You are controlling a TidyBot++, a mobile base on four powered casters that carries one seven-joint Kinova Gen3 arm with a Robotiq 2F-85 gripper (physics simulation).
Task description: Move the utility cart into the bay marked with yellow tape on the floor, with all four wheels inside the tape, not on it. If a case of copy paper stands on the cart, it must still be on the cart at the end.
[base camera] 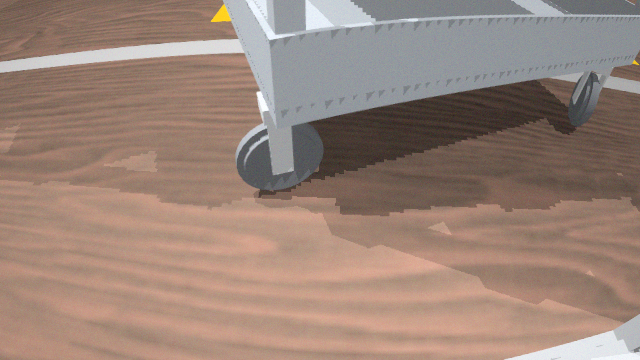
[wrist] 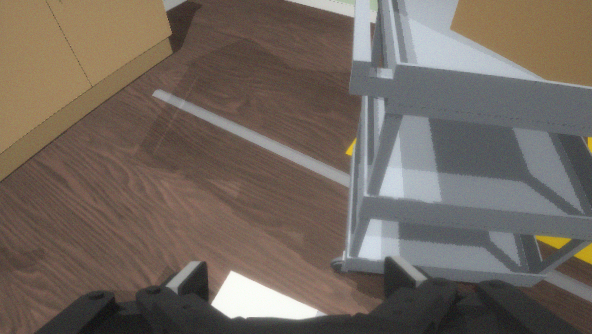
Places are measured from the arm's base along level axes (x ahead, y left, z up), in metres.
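Pixels of known places: gripper, fingertip midpoint: (wrist: 296, 279).
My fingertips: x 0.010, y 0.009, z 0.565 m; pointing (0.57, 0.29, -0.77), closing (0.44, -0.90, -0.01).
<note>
Behind a point stands the place of what it marks.
The grey utility cart (base camera: 400, 70) @(y -0.094, x 0.400, z -0.228 m) (wrist: 480, 215) @(y -0.234, x 0.440, z 0.117 m) has three shelves and stands at the right in the wrist view. A brown case (wrist: 530, 40) @(y -0.184, x 0.593, z 0.448 m) sits on its top shelf, partly cut off by the view. The cart's handle bar (wrist: 361, 60) @(y 0.068, x 0.355, z 0.467 m) is on its left end. In the base camera view a near wheel (base camera: 250, 160) @(y 0.055, x 0.395, z -0.332 m) and a farther wheel (base camera: 585, 100) @(y -0.465, x 0.507, z -0.329 m) stand on the wood floor. Yellow tape (base camera: 222, 14) @(y 0.180, x 0.982, z -0.396 m) (wrist: 567, 247) shows in parts behind and beyond the cart; the bay's full outline is hidden. My gripper (wrist: 296, 279) @(y 0.009, x 0.010, z 0.565 m) is open and empty, apart from the cart.
A tan cabinet (wrist: 85, 65) @(y 1.531, x 0.750, z -0.124 m) stands at the upper left of the wrist view. A pale line (base camera: 125, 52) @(y 0.379, x 0.817, z -0.388 m) (wrist: 250, 136) @(y 0.648, x 0.854, z -0.388 m) runs across the floor and passes behind or under the cart. A white surface (wrist: 260, 300) shows low between the fingers. A pale green wall and white baseboard (wrist: 330, 7) @(y 0.771, x 2.275, z -0.366 m) are at the back.
</note>
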